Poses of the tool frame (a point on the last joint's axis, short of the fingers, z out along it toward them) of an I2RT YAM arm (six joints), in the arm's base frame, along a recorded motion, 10 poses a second.
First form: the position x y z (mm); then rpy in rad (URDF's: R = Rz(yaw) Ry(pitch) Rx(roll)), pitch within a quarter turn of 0, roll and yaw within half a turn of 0.
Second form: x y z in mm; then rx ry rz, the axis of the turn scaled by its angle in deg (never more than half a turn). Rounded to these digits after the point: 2 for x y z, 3 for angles.
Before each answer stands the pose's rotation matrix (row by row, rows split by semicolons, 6 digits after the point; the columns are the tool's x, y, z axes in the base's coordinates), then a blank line. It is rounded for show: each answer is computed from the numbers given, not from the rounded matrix.
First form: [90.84, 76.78, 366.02, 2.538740, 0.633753, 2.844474]
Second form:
-0.770503 -0.079889 0.632410; 0.235914 0.885928 0.399344; -0.592173 0.456890 -0.663764

[90.84, 76.78, 366.02, 6.397, 136.130, 35.106]
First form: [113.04, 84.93, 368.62, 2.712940, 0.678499, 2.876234]
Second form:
-0.751266 -0.013211 0.659867; 0.204170 0.946106 0.251391; -0.627625 0.323587 -0.708081

[113.04, 84.93, 368.62, 7.683, 137.016, 23.134]
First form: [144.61, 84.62, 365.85, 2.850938, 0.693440, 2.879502]
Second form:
-0.742789 0.071311 0.665717; 0.199262 0.972801 0.118126; -0.639186 0.220394 -0.736795

[144.61, 84.62, 365.85, 10.800, 137.804, 13.512]
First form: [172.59, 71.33, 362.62, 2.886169, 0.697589, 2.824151]
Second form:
-0.728102 0.147820 0.669340; 0.239220 0.969874 0.046029; -0.642372 0.193633 -0.741529

[172.59, 71.33, 362.62, 15.459, 137.382, 9.573]
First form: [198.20, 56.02, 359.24, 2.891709, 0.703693, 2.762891]
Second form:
-0.708434 0.209562 0.673947; 0.281892 0.959444 -0.002020; -0.647038 0.188549 -0.738777

[198.20, 56.02, 359.24, 19.684, 136.448, 7.471]
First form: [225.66, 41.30, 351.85, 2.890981, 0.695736, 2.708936]
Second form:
-0.696853 0.261879 0.667694; 0.321835 0.946141 -0.035200; -0.640951 0.190358 -0.743604

[225.66, 41.30, 351.85, 23.475, 136.196, 6.240]
